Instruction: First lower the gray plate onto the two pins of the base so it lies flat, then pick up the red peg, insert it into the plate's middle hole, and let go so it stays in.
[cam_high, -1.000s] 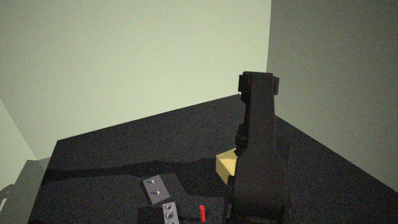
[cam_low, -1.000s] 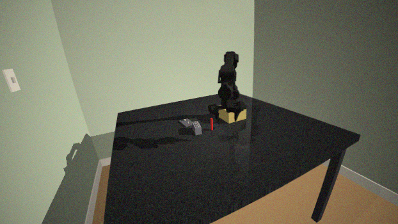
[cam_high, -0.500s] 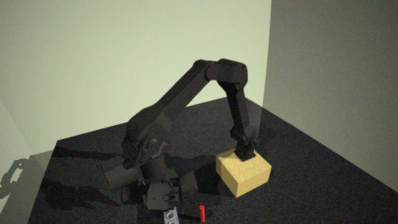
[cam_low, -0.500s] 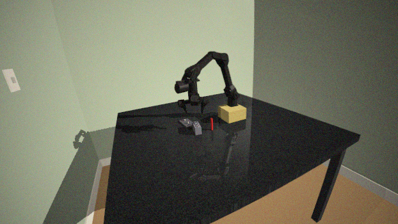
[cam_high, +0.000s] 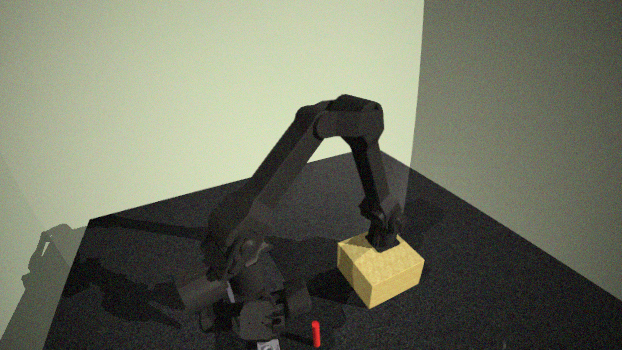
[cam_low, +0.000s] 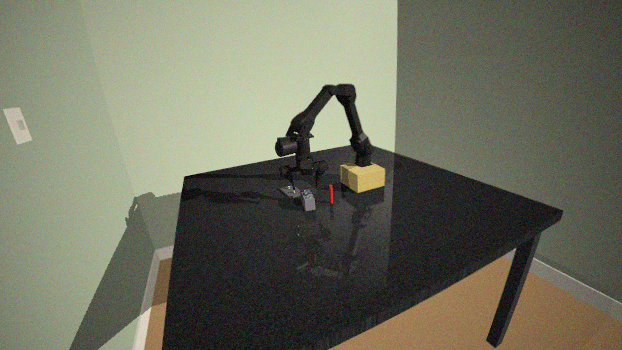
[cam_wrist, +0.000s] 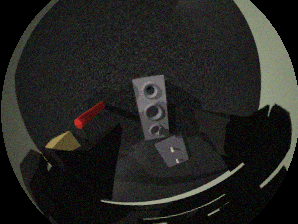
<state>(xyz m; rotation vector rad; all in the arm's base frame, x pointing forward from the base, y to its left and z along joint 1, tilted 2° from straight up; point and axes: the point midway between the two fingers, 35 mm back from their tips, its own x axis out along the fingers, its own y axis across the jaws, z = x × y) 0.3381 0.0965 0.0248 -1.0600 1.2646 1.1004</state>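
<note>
My gripper tip is 4 cm above the gray plate. The rest, counted from my gripper tip: base 1 cm ahead, 16 cm to the right, 7 cm below; then red peg 10 cm behind, 3 cm to the left, 4 cm below.
</note>
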